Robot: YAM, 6 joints.
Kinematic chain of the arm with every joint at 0, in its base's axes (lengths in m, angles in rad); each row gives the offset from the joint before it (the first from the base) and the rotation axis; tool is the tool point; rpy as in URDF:
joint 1: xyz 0 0 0.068 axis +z
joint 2: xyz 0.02 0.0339 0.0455 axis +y
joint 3: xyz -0.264 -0.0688 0 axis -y
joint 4: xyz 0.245 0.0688 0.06 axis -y
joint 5: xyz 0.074 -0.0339 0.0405 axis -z
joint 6: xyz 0.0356 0 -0.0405 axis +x
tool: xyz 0 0 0 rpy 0 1.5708 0
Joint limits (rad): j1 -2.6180..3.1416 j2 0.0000..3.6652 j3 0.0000..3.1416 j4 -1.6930..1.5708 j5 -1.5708..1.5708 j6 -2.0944..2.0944
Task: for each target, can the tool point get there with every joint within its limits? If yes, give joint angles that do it. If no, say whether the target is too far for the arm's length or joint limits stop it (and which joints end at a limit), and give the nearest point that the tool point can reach.
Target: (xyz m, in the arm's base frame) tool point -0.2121 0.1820 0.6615
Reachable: yes | joints 2.5370 2.0636 2.8992 0.5947 0.9606 -0.0859
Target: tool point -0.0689 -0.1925 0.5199
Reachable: yes | joints 1.2061 0.3326 1.2856 1.2880 0.1198 -0.1509
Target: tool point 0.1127 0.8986 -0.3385
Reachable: no: too far | nearest point 0.0719 0.5729 -0.1710 | short by 0.368 m
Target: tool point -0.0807 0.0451 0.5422
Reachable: yes | joints 2.3883 0.9116 1.7021 -0.7539 -0.6761 1.6753
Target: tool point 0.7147 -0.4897 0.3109
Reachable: no: too far | nearest point 0.5193 -0.3558 0.2556 | short by 0.243 m
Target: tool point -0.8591 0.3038 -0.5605
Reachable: no: too far | nearest point -0.4985 0.1763 -0.2476 | short by 0.494 m
